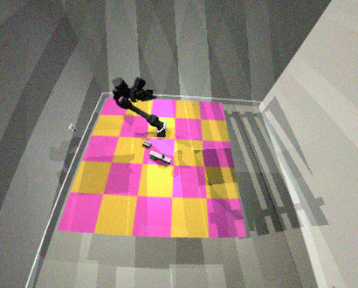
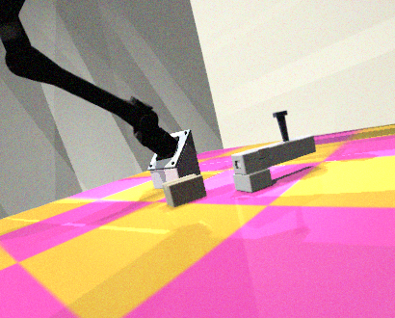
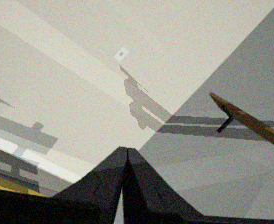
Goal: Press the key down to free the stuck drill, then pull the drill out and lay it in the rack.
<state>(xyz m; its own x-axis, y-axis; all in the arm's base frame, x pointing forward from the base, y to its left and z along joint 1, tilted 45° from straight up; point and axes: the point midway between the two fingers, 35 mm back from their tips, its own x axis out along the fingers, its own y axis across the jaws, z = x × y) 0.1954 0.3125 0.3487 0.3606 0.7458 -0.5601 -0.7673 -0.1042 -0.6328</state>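
Now: the dark key 110 mm ahead of my gripper tip, 20 mm to the left of it and 490 mm below it. Also, from my gripper tip: housing block: 100 mm ahead, 10 mm to the right, 540 mm below; drill: 90 mm ahead, 20 mm to the right, 530 mm below; grey-brown block: 30 mm behind, 130 mm to the right, 560 mm below.
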